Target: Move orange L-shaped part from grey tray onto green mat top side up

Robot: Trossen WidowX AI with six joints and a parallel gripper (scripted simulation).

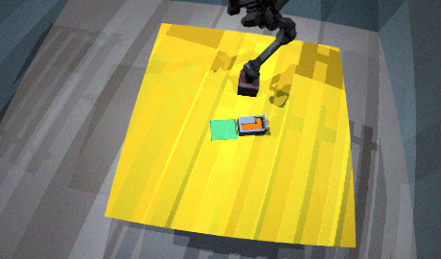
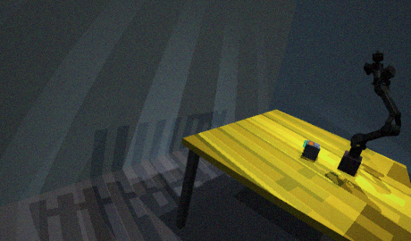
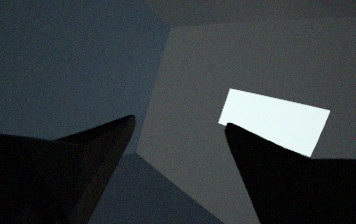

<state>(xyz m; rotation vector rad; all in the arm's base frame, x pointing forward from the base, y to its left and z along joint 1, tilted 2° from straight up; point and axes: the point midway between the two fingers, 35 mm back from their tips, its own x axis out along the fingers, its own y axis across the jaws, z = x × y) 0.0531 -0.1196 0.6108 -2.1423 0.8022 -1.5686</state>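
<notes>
The orange L-shaped part lies 18 cm ahead of my gripper tip, 17 cm to the left of it and 69 cm below it. The rest, counted from my gripper tip: green mat 20 cm ahead, 1 cm to the left, 75 cm below.
</notes>
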